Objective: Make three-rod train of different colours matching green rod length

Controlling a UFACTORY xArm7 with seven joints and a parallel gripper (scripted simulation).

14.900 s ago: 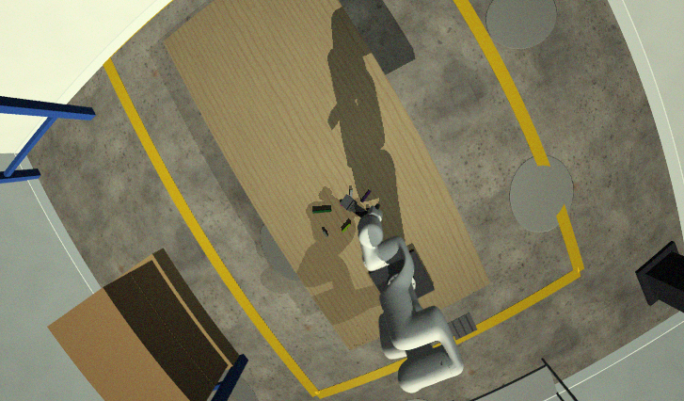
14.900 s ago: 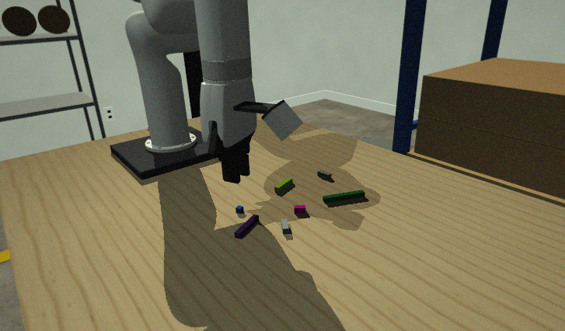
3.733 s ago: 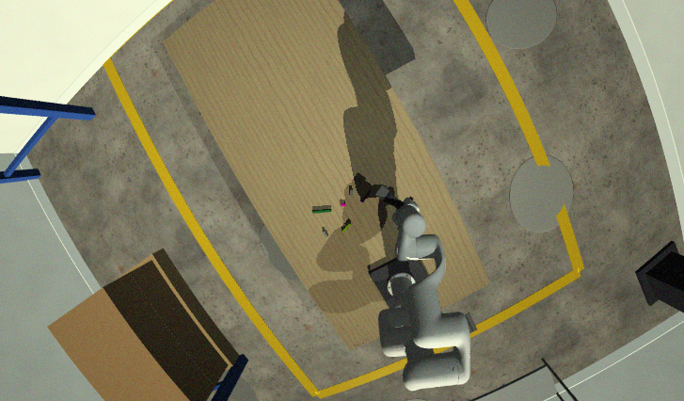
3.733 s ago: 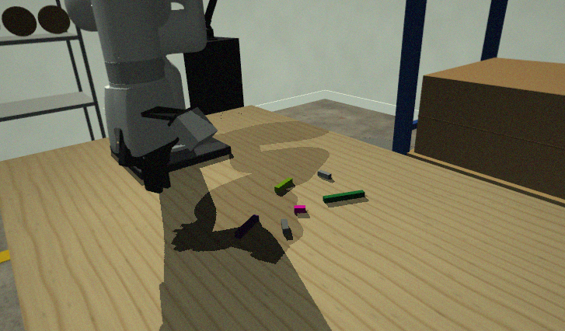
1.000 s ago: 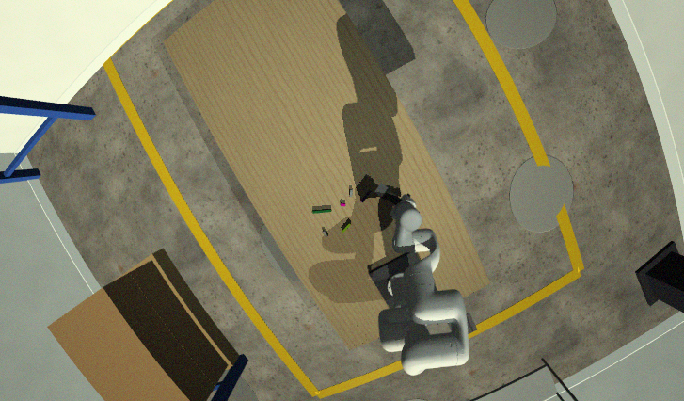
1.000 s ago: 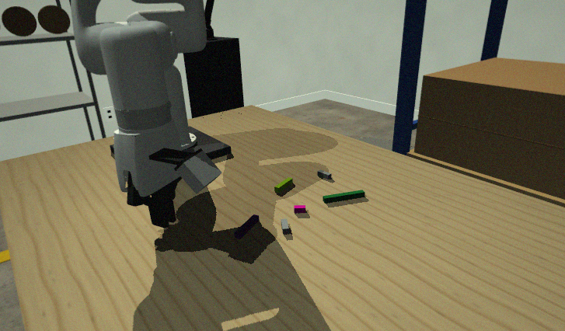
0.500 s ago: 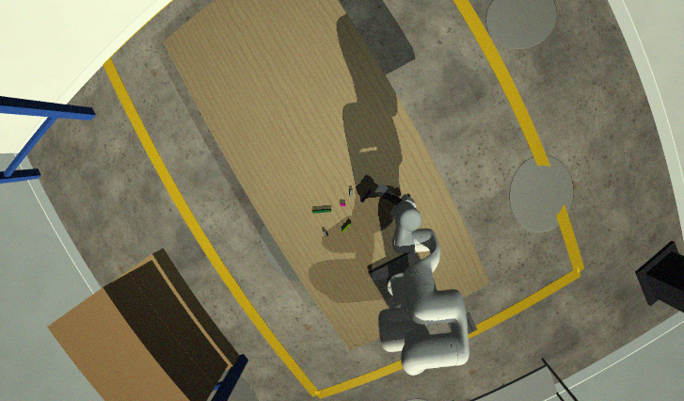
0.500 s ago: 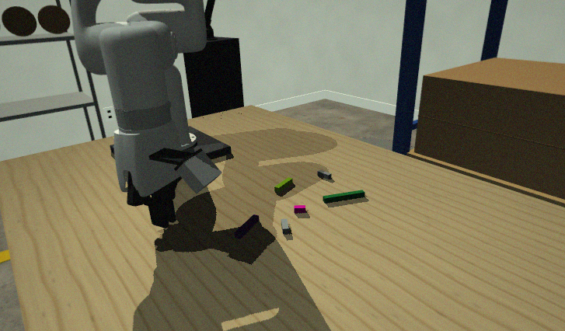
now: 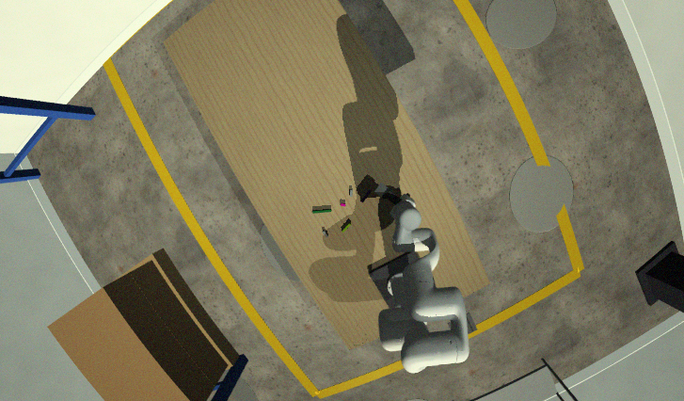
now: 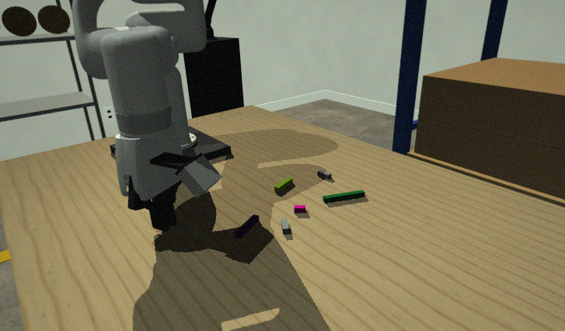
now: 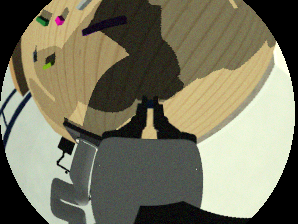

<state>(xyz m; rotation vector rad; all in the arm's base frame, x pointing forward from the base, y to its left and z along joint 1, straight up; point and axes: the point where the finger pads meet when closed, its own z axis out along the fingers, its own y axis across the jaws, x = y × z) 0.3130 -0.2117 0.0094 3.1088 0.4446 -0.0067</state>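
The magenta rod is 190 mm to the left of my hand, 140 mm ahead of it and 20 mm below it. From my hand the other things lie so: lime rod (240 mm to the left, 50 mm ahead, 20 mm below); purple rod (100 mm ahead, 90 mm to the left, 20 mm below); blue rod (20 mm below).
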